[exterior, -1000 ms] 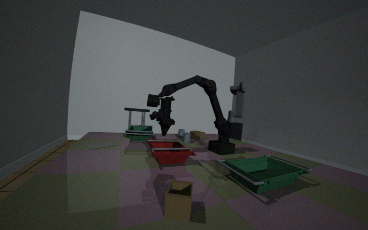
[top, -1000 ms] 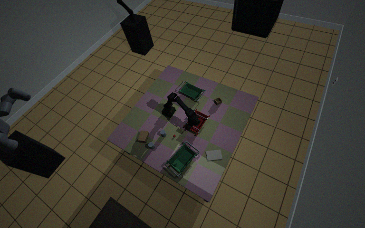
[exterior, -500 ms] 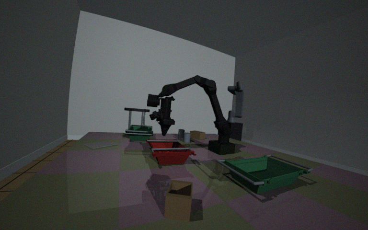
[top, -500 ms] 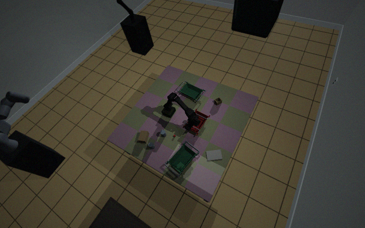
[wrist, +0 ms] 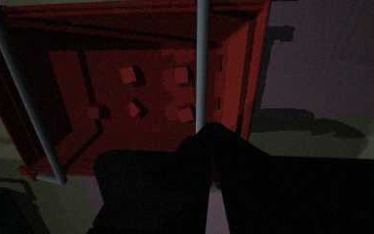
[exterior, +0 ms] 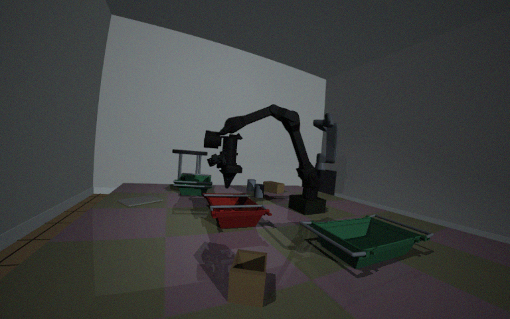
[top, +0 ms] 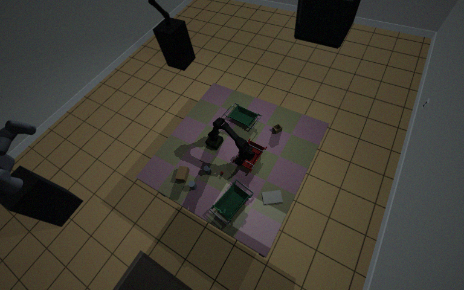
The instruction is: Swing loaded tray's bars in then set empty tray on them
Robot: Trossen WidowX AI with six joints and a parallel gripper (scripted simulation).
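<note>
The green tray lies 440 mm to the left of my gripper tip, 240 mm behind it and 50 mm below it. From my gripper tip the other things lie so: tan open box 450 mm to the left, 110 mm ahead, 70 mm below.
</note>
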